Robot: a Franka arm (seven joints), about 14 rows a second.
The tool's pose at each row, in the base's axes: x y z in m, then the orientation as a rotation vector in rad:
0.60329, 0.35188, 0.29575, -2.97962, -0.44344, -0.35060
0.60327, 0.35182, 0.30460, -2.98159, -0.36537, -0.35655
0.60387, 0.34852, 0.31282, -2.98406, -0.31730, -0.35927
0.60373, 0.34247, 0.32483, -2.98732, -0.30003, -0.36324
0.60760, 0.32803, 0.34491, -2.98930, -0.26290, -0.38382
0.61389, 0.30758, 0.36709, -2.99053, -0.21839, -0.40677
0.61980, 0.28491, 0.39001, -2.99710, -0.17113, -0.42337
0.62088, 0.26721, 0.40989, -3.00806, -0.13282, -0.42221
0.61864, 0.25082, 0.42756, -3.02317, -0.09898, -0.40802
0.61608, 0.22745, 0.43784, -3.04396, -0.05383, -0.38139
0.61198, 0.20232, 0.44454, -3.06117, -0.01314, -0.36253
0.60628, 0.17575, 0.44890, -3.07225, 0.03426, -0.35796
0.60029, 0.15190, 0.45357, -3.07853, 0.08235, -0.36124
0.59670, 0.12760, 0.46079, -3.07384, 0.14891, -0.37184
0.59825, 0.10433, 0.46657, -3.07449, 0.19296, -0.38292
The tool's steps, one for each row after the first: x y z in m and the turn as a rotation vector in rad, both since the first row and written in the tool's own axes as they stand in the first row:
0.00211, -0.00059, -0.00857, 0.00079, 0.00760, 0.05140
0.00376, 0.00212, -0.01686, -0.00071, 0.01129, 0.08305
0.00488, 0.00696, -0.02936, -0.00435, 0.01396, 0.09415
0.00939, 0.02039, -0.05000, -0.01022, 0.02832, 0.11754
0.01502, 0.04011, -0.07300, -0.01651, 0.04461, 0.14562
0.01987, 0.06177, -0.09712, -0.02734, 0.05568, 0.17541
0.02084, 0.07749, -0.11861, -0.03879, 0.05411, 0.19987
0.01855, 0.09112, -0.13847, -0.05158, 0.04321, 0.22166
0.01226, 0.11184, -0.15224, -0.06830, 0.02371, 0.25076
0.00318, 0.13404, -0.16311, -0.08373, 0.00967, 0.27647
-0.00834, 0.15729, -0.17226, -0.09731, 0.00605, 0.30597
-0.01932, 0.17785, -0.18139, -0.10860, 0.00826, 0.33573
-0.02756, 0.19937, -0.19254, -0.11371, 0.01786, 0.37795
-0.03109, 0.22156, -0.20108, -0.12235, 0.02577, 0.40501

